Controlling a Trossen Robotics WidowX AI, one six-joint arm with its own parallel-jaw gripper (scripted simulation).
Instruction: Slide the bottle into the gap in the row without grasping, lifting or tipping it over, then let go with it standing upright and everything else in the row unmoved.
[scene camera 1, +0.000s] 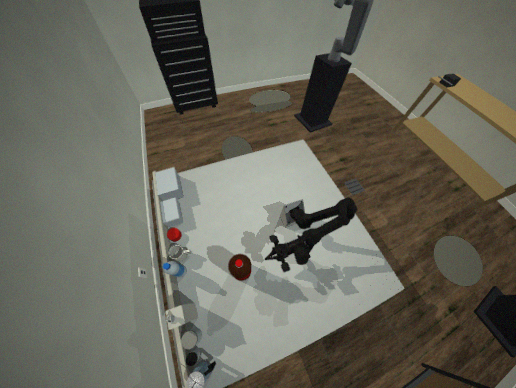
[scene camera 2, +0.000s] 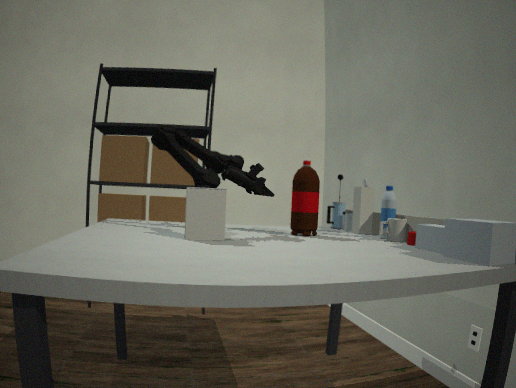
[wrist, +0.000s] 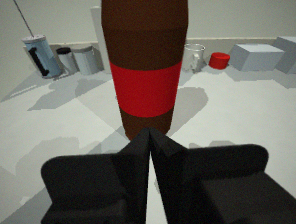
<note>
In view: the gripper (wrist: 148, 132) and a brown cola bottle (scene camera 2: 305, 190).
</note>
